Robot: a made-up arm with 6 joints. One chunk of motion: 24 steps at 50 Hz.
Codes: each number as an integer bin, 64 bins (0 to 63) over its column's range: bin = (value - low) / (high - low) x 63, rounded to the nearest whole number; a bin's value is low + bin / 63 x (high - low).
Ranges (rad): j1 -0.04..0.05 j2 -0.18..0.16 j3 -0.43..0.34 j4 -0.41..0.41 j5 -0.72..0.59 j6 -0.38..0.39
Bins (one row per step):
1: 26 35 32 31 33 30
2: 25 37 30 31 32 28
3: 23 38 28 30 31 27
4: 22 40 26 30 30 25
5: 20 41 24 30 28 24
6: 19 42 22 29 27 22
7: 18 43 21 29 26 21
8: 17 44 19 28 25 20
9: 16 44 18 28 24 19
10: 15 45 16 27 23 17
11: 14 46 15 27 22 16
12: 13 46 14 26 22 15
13: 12 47 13 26 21 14
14: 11 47 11 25 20 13
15: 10 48 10 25 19 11
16: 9 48 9 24 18 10
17: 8 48 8 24 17 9
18: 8 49 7 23 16 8
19: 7 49 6 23 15 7
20: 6 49 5 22 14 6
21: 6 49 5 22 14 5
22: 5 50 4 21 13 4
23: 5 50 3 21 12 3
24: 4 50 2 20 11 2
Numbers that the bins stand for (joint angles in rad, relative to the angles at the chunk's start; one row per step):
1: -0.0029 0.0089 -0.0389 -0.0065 -0.0338 -0.0133
2: -0.0043 0.0197 -0.0633 -0.0065 -0.0546 -0.0378
3: -0.0071 0.0251 -0.0878 -0.0195 -0.0754 -0.0500
4: -0.0086 0.0359 -0.1122 -0.0195 -0.0962 -0.0744
5: -0.0114 0.0413 -0.1367 -0.0195 -0.1378 -0.0867
6: -0.0129 0.0467 -0.1611 -0.0325 -0.1586 -0.1111
7: -0.0143 0.0521 -0.1733 -0.0325 -0.1794 -0.1233
8: -0.0157 0.0575 -0.1978 -0.0456 -0.2002 -0.1356
9: -0.0171 0.0575 -0.2100 -0.0456 -0.2210 -0.1478
10: -0.0186 0.0629 -0.2344 -0.0586 -0.2417 -0.1722
11: -0.0200 0.0683 -0.2467 -0.0586 -0.2625 -0.1844
12: -0.0214 0.0683 -0.2589 -0.0716 -0.2625 -0.1967
13: -0.0229 0.0737 -0.2711 -0.0716 -0.2833 -0.2089
14: -0.0243 0.0737 -0.2956 -0.0846 -0.3041 -0.2211
15: -0.0257 0.0790 -0.3078 -0.0846 -0.3249 -0.2456
16: -0.0271 0.0790 -0.3200 -0.0976 -0.3457 -0.2578
17: -0.0286 0.0790 -0.3322 -0.0976 -0.3665 -0.2700
18: -0.0286 0.0844 -0.3444 -0.1106 -0.3873 -0.2822
19: -0.0300 0.0844 -0.3567 -0.1106 -0.4081 -0.2944
20: -0.0314 0.0844 -0.3689 -0.1237 -0.4289 -0.3067
21: -0.0314 0.0844 -0.3689 -0.1237 -0.4289 -0.3189
22: -0.0329 0.0898 -0.3811 -0.1367 -0.4497 -0.3311
23: -0.0329 0.0898 -0.3933 -0.1367 -0.4705 -0.3433
24: -0.0343 0.0898 -0.4056 -0.1497 -0.4913 -0.3556

